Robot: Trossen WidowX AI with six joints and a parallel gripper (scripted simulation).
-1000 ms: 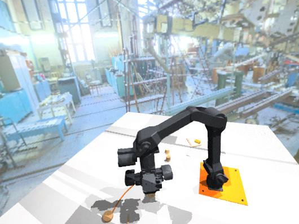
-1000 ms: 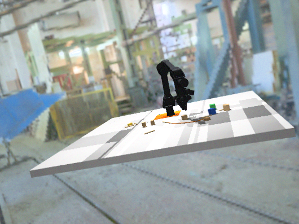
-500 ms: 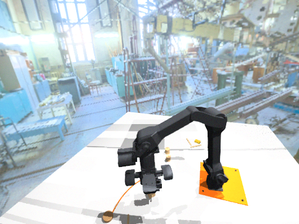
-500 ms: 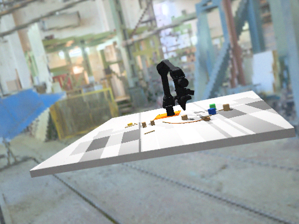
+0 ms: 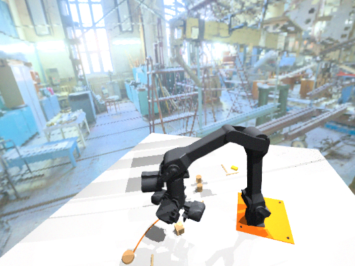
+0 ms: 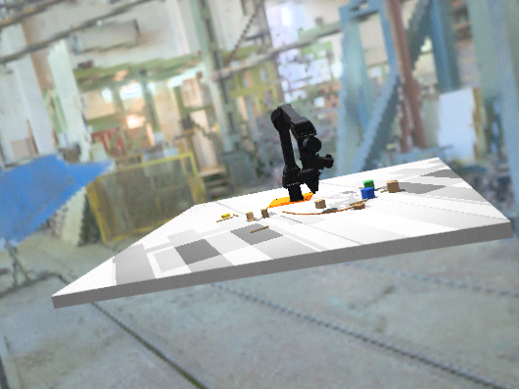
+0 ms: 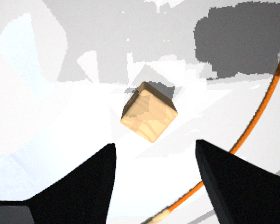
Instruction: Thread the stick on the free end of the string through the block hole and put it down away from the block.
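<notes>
Now: gripper tip 12 cm to the left of the thin wooden stick, 6 cm above it and 3 cm past it. The rest, counted from my gripper tip: blue cube: 19 cm to the left, 4 cm below, 1 cm ahead; then green cube: 21 cm to the left, 14 cm behind, 4 cm below; then round wooden button: 15 cm ahead, 13 cm to the left, 5 cm below.
</notes>
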